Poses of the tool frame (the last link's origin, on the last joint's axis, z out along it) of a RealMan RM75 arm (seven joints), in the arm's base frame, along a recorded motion.
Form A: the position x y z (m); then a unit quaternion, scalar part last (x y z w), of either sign.
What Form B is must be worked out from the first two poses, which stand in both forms.
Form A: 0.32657, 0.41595, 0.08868, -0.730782, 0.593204, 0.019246, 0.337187
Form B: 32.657, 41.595, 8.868, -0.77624, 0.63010, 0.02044, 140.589
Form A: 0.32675, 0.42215, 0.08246, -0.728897, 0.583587, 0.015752, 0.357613
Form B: 32.675, 42.215, 8.246, -0.78051, 0.62491, 0.01687, 138.093
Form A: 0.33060, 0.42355, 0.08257, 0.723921, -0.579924, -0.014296, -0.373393
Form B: 33.060, 42.355, 8.257, -0.78036, 0.62514, 0.01541, 136.150
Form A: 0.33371, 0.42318, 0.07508, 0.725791, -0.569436, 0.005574, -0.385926
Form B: 33.371, 42.318, 7.508, -0.78674, 0.61725, -0.00604, 134.598
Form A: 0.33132, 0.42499, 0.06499, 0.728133, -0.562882, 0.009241, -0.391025
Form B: 33.132, 42.499, 6.499, -0.79112, 0.61158, -0.01004, 133.963
